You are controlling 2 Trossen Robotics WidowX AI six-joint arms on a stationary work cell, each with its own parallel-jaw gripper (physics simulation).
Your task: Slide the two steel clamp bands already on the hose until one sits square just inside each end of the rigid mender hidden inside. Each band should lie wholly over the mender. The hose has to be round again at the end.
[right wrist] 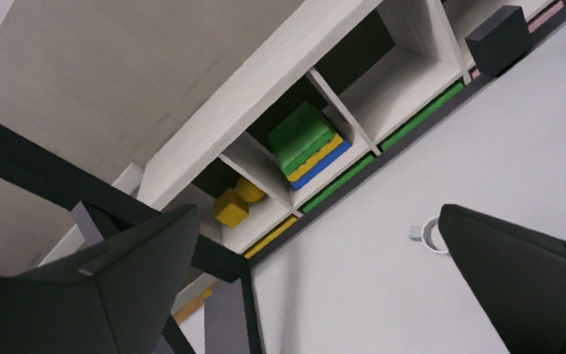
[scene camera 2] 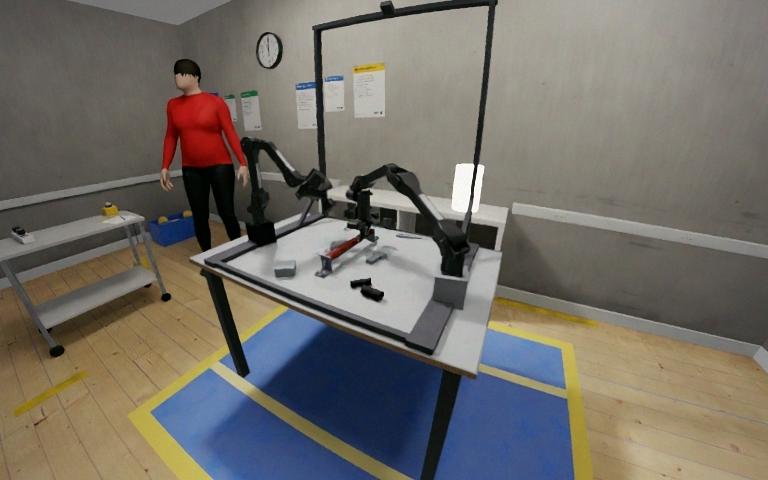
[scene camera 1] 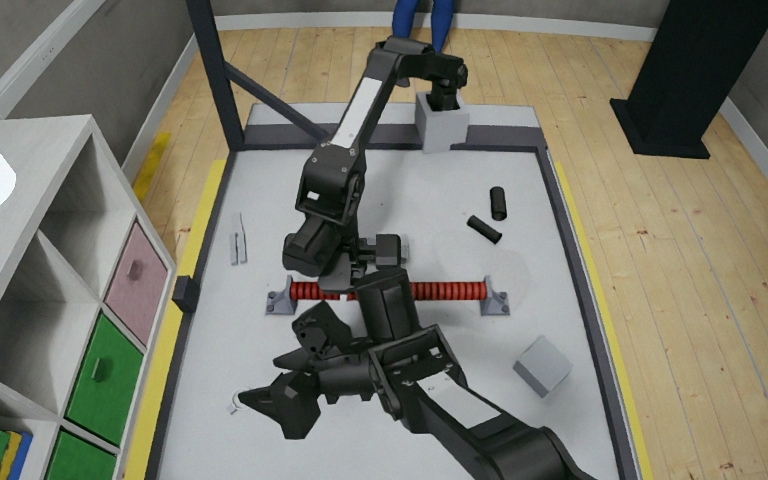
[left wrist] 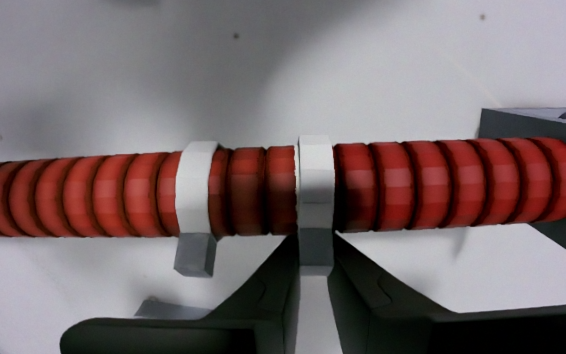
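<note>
A red ribbed hose [scene camera 1: 447, 290] [scene camera 2: 342, 247] [left wrist: 425, 185] runs between two grey supports. In the left wrist view one pale steel band [left wrist: 192, 190] circles the hose, slightly slanted. Another steel band [left wrist: 316, 175] stands nearly square to the right of it, against a thin pale line on the hose. My left gripper [left wrist: 311, 245] [scene camera 2: 365, 232] is shut on this band's grey tab, a finger on each side. The rigid mender is hidden inside the hose. The hose looks round where it shows. My right gripper [scene camera 1: 260, 378] [right wrist: 319, 215] is open and empty, off the hose.
Hose supports [scene camera 1: 281, 300] [scene camera 1: 495, 300] stand at both ends. Two black cylinders [scene camera 1: 497, 203] [scene camera 1: 484, 229], a grey block [scene camera 1: 542, 366], thin metal tools [scene camera 1: 239, 246] and a loose ring clamp [scene camera 1: 236, 399] [right wrist: 425, 240] lie on the table. A shelf unit [right wrist: 245, 90] stands beyond the table edge.
</note>
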